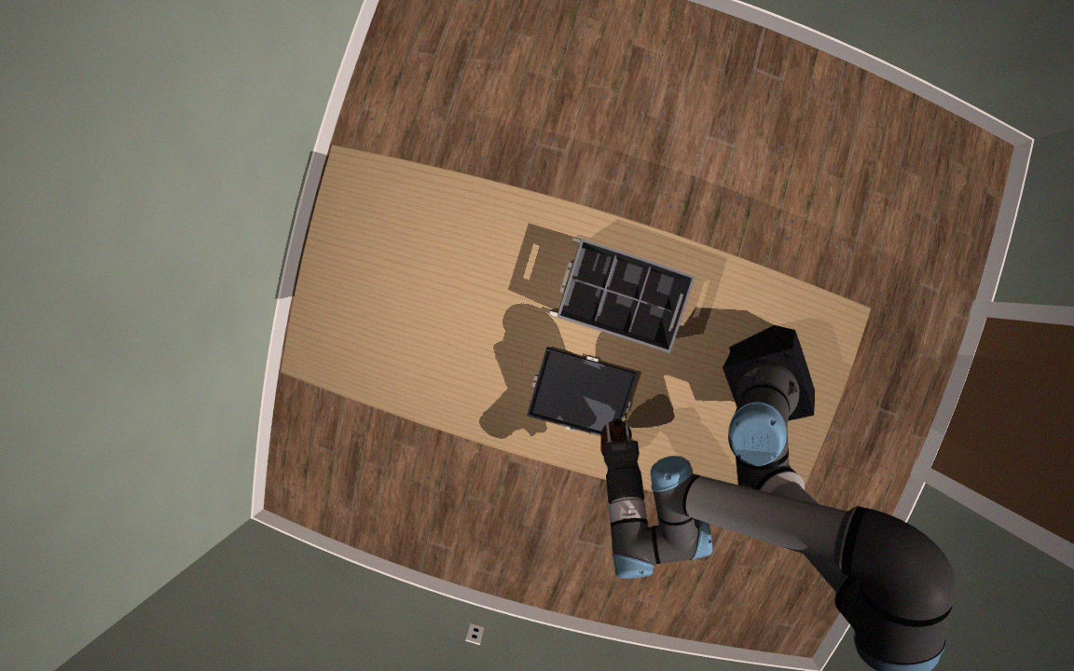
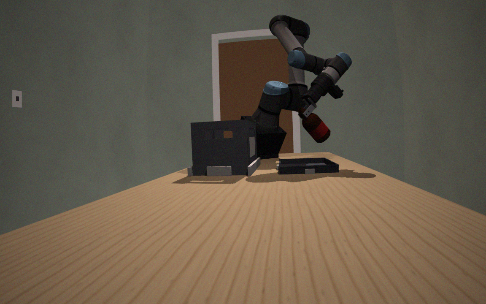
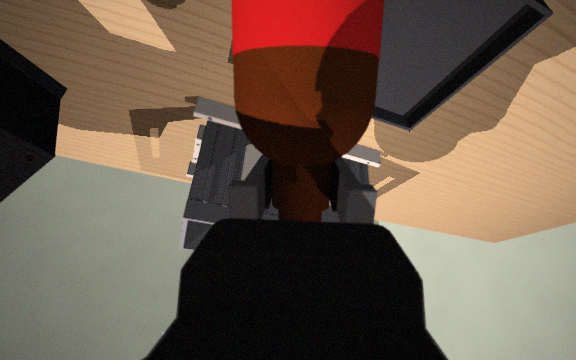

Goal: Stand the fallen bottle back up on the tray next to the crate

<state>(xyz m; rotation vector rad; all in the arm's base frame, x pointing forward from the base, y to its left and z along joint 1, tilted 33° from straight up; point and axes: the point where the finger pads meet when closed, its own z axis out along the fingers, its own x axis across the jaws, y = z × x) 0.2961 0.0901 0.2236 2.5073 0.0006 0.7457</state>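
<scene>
Now: hand 10 mm past the bottle, 30 mm to the right of it and 40 mm above it. Also, from my hand: dark crate: 50 mm ahead, 300 mm to the right, 120 mm below; then dark tray: 80 mm ahead, 20 mm to the right, 190 mm below.
</scene>
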